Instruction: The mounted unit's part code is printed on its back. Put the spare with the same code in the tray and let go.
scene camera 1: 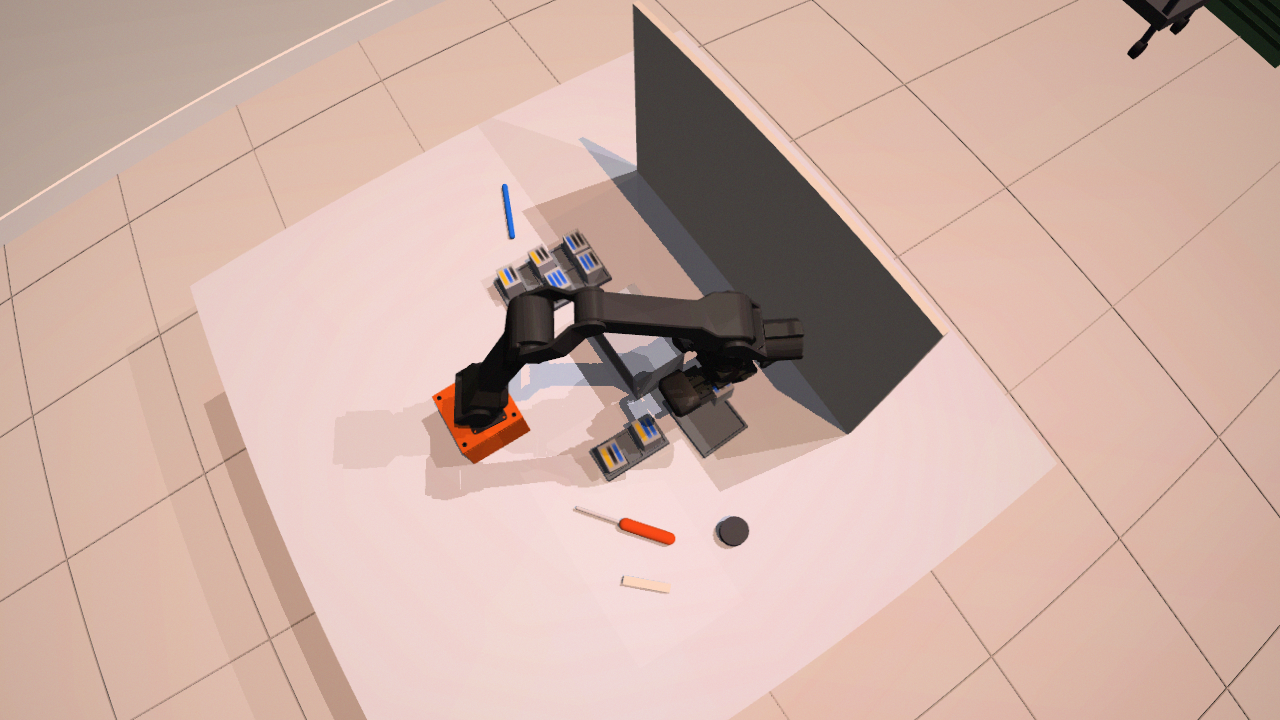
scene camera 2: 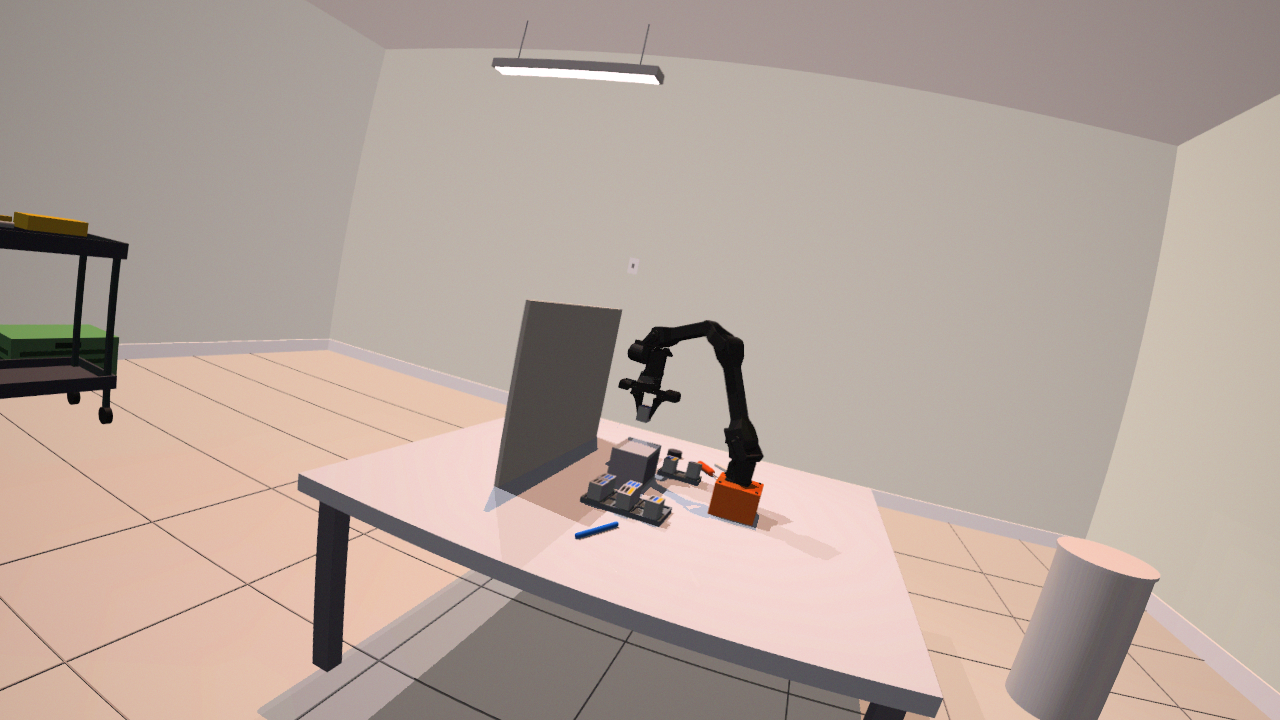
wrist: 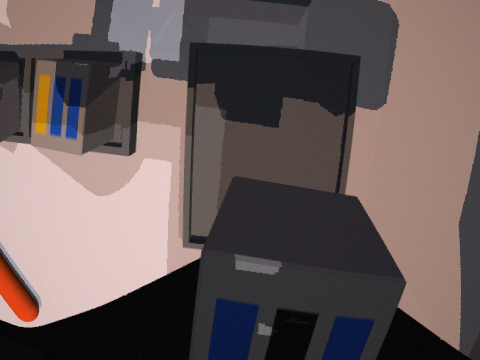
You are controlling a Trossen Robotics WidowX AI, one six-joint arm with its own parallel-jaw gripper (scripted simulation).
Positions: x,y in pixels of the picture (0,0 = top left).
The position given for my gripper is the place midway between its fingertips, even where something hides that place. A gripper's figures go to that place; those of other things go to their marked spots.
Scene:
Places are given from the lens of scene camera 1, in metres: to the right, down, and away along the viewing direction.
my gripper (scene camera 1: 715,387): 0.12, 0.04, 1.11
orange screwdriver (scene camera 1: 650,532): 0.02, 0.29, 1.15
black puck (scene camera 1: 733,531): 0.16, 0.29, 1.15
dark flat tray (scene camera 1: 708,427): 0.12, 0.12, 1.24
grey mounted unit (scene camera 1: 641,361): 0.00, 0.00, 1.18

